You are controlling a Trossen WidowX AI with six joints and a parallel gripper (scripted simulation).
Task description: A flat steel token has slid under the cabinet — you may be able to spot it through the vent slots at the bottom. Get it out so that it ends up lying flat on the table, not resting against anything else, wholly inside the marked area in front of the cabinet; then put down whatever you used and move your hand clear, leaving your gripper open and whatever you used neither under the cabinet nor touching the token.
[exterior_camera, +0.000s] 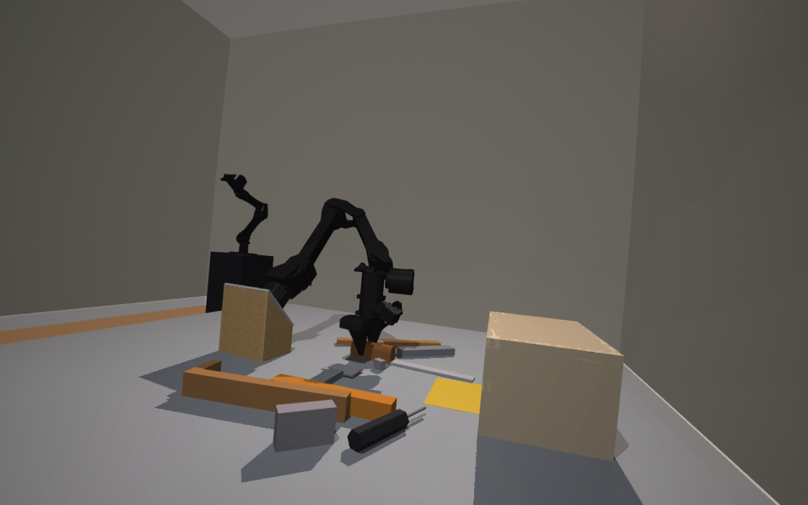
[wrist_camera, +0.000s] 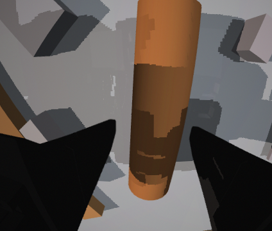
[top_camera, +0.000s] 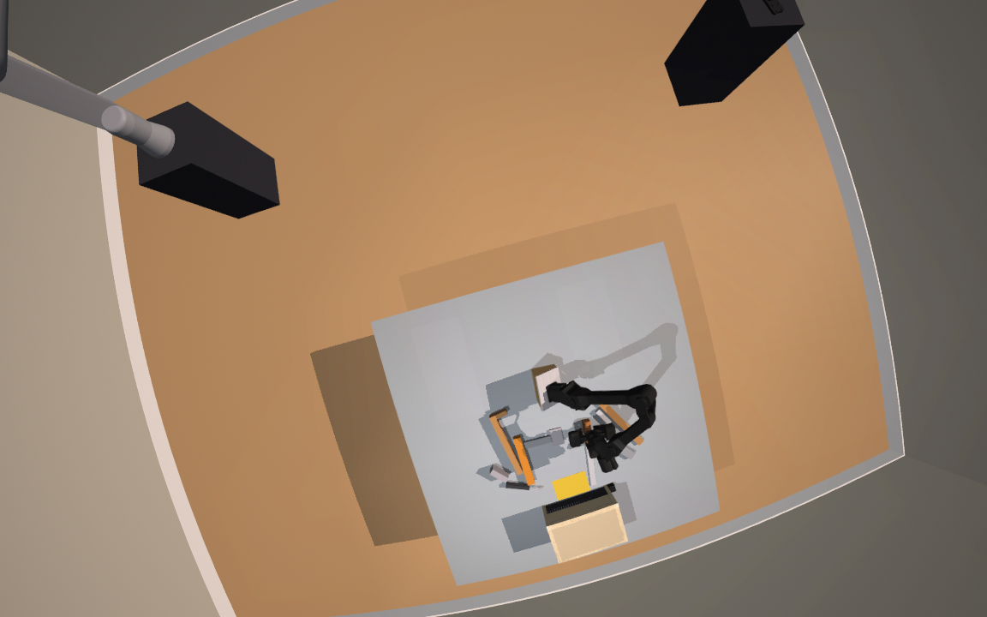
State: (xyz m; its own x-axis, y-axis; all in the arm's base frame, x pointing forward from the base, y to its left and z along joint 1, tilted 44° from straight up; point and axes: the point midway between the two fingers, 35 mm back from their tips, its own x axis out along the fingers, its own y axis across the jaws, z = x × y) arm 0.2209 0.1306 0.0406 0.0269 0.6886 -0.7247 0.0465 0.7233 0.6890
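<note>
My gripper tip is now 60 mm to the left of the grey cube and 60 mm short of it. Round my gripper tip: grey bar: 120 mm to the left, 120 mm ahead; then orange stick: 140 mm to the left; then grey t-shaped piece: 180 mm to the right, 10 mm ahead.
</note>
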